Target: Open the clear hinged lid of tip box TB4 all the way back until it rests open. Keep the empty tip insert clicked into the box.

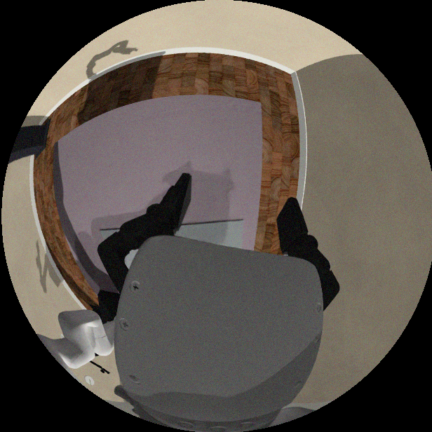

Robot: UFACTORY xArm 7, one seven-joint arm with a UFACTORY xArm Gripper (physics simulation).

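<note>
My gripper [238,196] is open, with nothing between its two black fingers. The left finger reaches over a flat mauve surface, and the right finger over the table's right edge. A pale blue-grey, see-through-looking piece [212,233] with a thin dark upper edge shows just above the grey gripper body, between the fingers' bases. The gripper body hides most of it. I cannot tell whether it is part of tip box TB4 or its lid. No label, hinge or tip insert can be made out.
The mauve surface [125,150] lies on a wooden block-pattern table [281,150] with a pale rim. A dark block [32,140] stands at the far left edge. White rounded robot parts [77,335] show at the lower left. Shadows fall across the mauve surface.
</note>
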